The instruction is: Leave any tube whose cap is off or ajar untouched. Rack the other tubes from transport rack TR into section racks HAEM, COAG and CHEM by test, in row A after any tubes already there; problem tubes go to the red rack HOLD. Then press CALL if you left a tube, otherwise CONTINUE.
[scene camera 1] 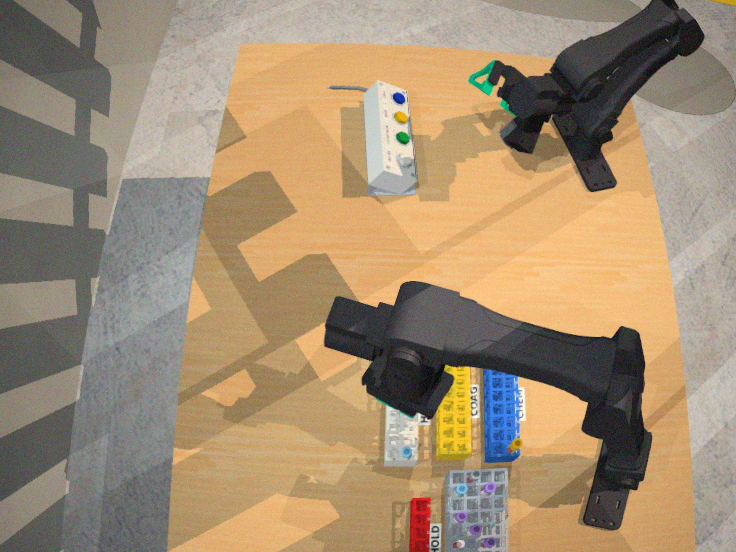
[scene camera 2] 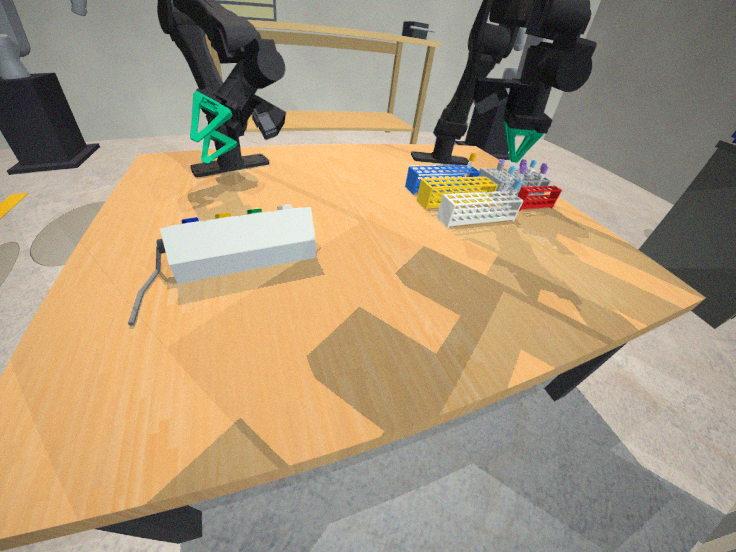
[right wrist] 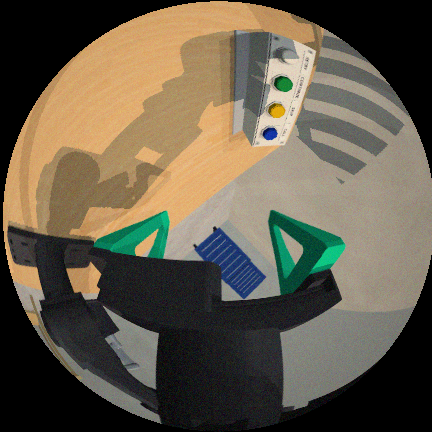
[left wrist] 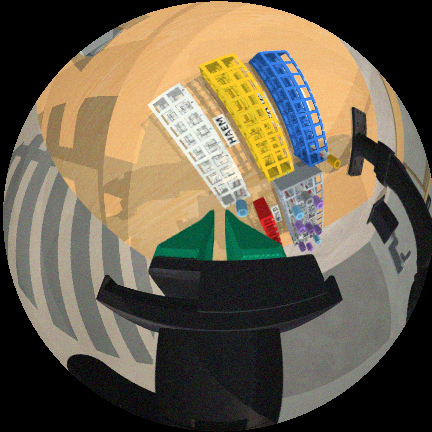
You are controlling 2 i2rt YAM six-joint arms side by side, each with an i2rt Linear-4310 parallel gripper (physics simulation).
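Frame: origin at the left arm's base, x ahead, y left, z up, level; metres.
Seen in the pictures: left gripper, fingertip midpoint: (scene camera 1: 403, 408) (scene camera 2: 513, 161) (left wrist: 219, 215); right gripper, fingertip midpoint: (scene camera 1: 485, 90) (scene camera 2: 199, 152) (right wrist: 218, 215); left arm's base, link origin: (scene camera 1: 613, 472) (scene camera 2: 440, 160) (left wrist: 357, 142); right arm's base, link origin: (scene camera 1: 583, 150) (scene camera 2: 231, 166) (right wrist: 47, 250).
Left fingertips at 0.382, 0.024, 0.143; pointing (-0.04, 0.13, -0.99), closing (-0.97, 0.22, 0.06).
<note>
Offsets run from my left fingertips to a thing's top centre, as dx, dy, dz. "*": to the spot under its first point.
White HAEM rack @(+0.006, -0.037, -0.086) (scene camera 1: 392, 433) (scene camera 2: 481, 207) (left wrist: 200, 145) holds a light-blue-capped tube @(-0.027, +0.044, -0.049) (scene camera 1: 406, 451) (left wrist: 242, 207) at its near end. COAG @(-0.068, -0.070, -0.086) (scene camera 1: 453, 427) (scene camera 2: 456, 190) (left wrist: 245, 115) is yellow. Blue CHEM @(-0.145, -0.087, -0.086) (scene camera 1: 500, 427) (left wrist: 295, 107) holds a yellow-capped tube @(-0.181, -0.009, -0.049) (scene camera 1: 517, 443) (left wrist: 334, 160). Grey TR @(-0.170, +0.133, -0.086) (scene camera 1: 475, 470) (left wrist: 300, 176) holds several purple-capped tubes, a light-blue-capped tube @(-0.119, +0.081, -0.049) (scene camera 1: 461, 489) (left wrist: 298, 212) and a greyish one; cap seating is unclear. HOLD (scene camera 1: 419, 522) (scene camera 2: 539, 197) is red. My left gripper (scene camera 2: 518, 158) (left wrist: 219, 215) is shut on nothing, above HAEM's near end. My right gripper (scene camera 2: 199, 149) (right wrist: 218, 215) is open and empty.
The button box @(+0.177, -0.514, -0.059) (scene camera 1: 375, 136) (scene camera 2: 237, 237) (right wrist: 250, 85) has a blue CALL button @(+0.183, -0.592, -0.069) (scene camera 1: 398, 98) (right wrist: 270, 133) and a green CONTINUE button @(+0.148, -0.499, -0.069) (scene camera 1: 403, 137) (right wrist: 283, 83). Its cable @(* +0.299, -0.638, -0.139) (scene camera 1: 349, 88) (scene camera 2: 142, 291) lies on the table. The left arm partly covers the racks in scene camera 1.
</note>
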